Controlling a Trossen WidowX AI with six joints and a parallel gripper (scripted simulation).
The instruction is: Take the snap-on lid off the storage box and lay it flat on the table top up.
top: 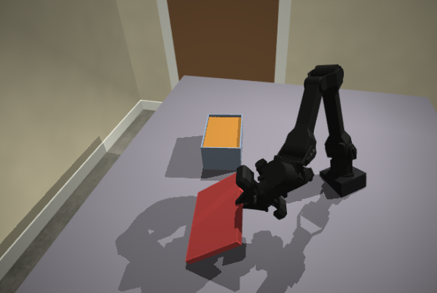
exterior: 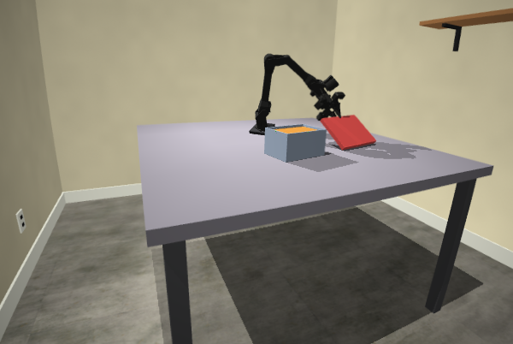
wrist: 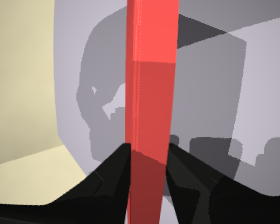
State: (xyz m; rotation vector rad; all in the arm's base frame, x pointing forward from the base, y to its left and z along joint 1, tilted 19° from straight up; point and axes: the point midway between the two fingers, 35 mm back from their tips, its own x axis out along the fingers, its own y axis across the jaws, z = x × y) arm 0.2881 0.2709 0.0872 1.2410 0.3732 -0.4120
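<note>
Now: hand 90 mm short of the lid, 70 mm above it and 10 mm to the right of it. The rest, counted from my hand: storage box: 340 mm to the right, 120 mm ahead, 80 mm below.
</note>
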